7 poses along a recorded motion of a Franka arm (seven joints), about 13 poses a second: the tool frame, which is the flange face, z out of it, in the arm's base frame.
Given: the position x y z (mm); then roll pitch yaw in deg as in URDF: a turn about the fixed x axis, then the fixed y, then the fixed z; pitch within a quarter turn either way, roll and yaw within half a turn.
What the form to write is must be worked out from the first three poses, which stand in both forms.
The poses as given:
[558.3 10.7 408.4 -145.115 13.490 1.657]
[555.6 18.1 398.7 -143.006 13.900 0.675]
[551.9 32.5 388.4 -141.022 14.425 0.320]
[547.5 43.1 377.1 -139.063 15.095 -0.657]
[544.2 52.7 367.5 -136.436 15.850 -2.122]
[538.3 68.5 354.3 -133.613 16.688 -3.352]
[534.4 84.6 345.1 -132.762 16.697 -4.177]
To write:
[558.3 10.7 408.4 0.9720 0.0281 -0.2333 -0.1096 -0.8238 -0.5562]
[555.6 18.1 398.7 0.9706 0.0114 -0.2402 -0.1351 -0.8003 -0.5841]
[551.9 32.5 388.4 0.9685 0.0054 -0.2491 -0.1524 -0.7783 -0.6092]
[547.5 43.1 377.1 0.9654 -0.0111 -0.2604 -0.1793 -0.7534 -0.6326]
[544.2 52.7 367.5 0.9613 -0.0356 -0.2731 -0.2149 -0.7171 -0.6630]
[538.3 68.5 354.3 0.9562 -0.0560 -0.2872 -0.2479 -0.6764 -0.6935]
[534.4 84.6 345.1 0.9553 -0.0698 -0.2873 -0.2598 -0.6618 -0.7032]

